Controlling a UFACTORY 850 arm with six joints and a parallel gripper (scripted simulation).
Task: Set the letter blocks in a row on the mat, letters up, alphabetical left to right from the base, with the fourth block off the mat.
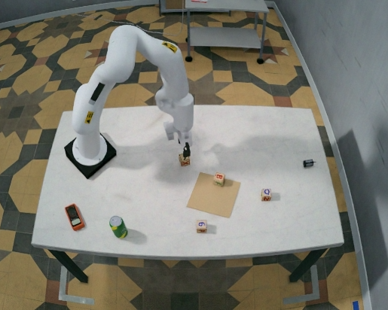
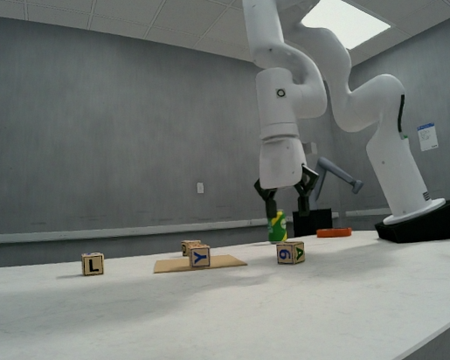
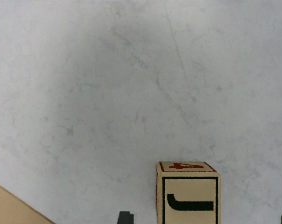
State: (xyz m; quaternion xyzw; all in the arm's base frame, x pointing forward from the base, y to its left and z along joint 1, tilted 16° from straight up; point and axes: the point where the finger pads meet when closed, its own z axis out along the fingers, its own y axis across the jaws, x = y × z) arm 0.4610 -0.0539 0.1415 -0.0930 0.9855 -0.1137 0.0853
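My hand is 9 cm above the J block. The rest, counted from my hand: tan mat 11 cm ahead, 20 cm to the right, 11 cm below; Q block 35 cm ahead, 25 cm to the right, 9 cm below; green can 33 cm behind, 36 cm to the right, 5 cm below.
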